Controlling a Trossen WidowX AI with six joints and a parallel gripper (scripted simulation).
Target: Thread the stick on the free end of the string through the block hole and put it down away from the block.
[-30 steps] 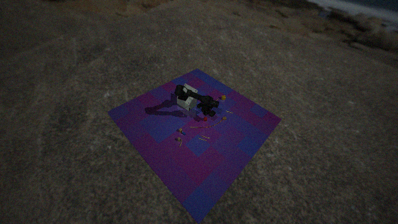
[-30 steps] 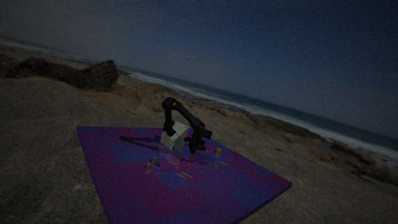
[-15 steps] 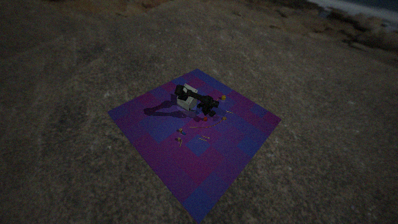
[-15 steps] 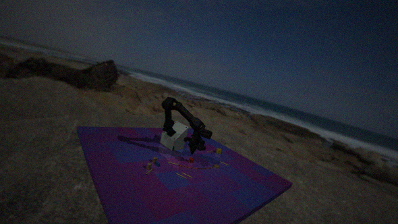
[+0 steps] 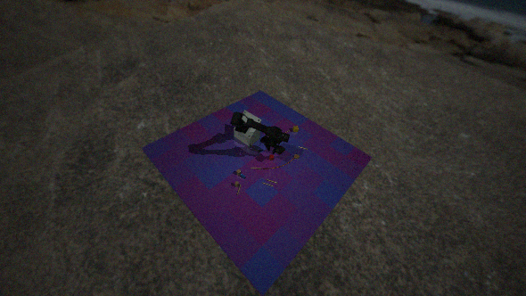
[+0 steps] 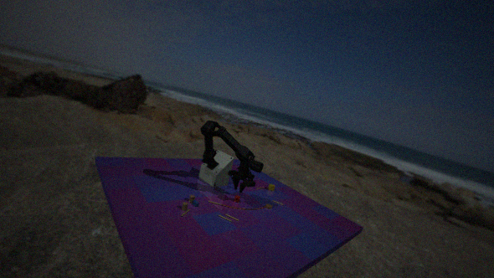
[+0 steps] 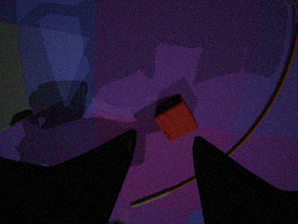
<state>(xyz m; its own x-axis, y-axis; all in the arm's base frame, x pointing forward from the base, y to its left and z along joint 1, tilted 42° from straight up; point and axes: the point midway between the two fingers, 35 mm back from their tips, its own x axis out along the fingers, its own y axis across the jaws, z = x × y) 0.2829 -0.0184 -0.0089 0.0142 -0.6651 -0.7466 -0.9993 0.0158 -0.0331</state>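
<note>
My gripper tip is now 10 mm short of the red block and 50 mm above it. Round my gripper tip: yellow cube 30 mm behind, 400 mm to the left, 40 mm below; blue piece 30 mm behind, 270 mm to the right, 50 mm below; round button 150 mm ahead, 150 mm to the left, 50 mm below.
</note>
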